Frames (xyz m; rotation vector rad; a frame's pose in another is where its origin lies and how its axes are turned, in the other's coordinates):
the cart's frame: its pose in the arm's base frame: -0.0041 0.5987 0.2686 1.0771 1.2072 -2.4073
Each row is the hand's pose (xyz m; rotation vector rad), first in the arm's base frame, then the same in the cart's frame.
Working: the arm's base frame: its pose in the cart's frame: 0.1233 0.5381 0.3548 -1.0771 -1.2072 2.4073

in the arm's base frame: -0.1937 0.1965 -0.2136 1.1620 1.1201 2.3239
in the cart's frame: 0.4306 0.4434 0.2194 1.7346 -1.6049 -0.6489
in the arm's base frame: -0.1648 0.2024 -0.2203 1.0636 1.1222 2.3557
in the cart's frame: 0.4158 0.4582 0.1976 1.7508 -1.5251 -0.6213
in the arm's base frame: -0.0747 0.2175 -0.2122 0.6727 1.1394 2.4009
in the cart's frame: 0.3487 0.4892 0.1433 1.8360 -1.2032 -0.5404
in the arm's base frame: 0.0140 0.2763 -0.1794 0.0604 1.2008 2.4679
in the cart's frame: 0.2697 0.4774 0.0657 1.8903 -0.7511 -0.2858
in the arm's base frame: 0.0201 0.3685 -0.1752 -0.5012 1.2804 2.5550
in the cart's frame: 0.2723 0.4199 -0.0068 1.8334 -0.4291 0.0665
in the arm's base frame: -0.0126 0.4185 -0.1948 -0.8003 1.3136 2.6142
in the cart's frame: 0.3143 0.3836 -0.0362 1.7550 -0.2984 0.2761
